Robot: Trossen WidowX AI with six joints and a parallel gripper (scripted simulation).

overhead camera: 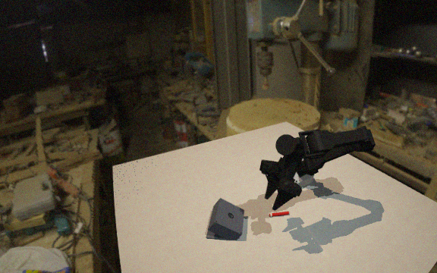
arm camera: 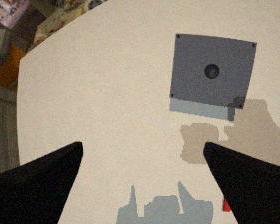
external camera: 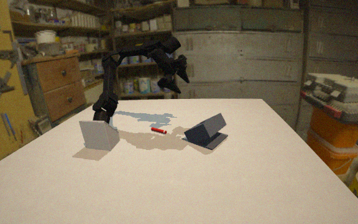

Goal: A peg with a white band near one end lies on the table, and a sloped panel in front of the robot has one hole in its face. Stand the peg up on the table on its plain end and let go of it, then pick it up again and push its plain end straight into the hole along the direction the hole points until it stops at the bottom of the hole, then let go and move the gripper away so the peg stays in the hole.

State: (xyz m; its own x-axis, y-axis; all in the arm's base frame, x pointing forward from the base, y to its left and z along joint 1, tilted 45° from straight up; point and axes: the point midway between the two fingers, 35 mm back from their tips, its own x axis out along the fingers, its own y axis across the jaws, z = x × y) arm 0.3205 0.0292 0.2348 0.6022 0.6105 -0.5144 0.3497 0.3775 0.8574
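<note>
Now: the red peg 170 mm below my gripper tip, 100 mm behind it and 80 mm to the right of it. Also, from my gripper tip: dark sloped panel (140 mm below, 130 mm to the right, 90 mm ahead).
</note>
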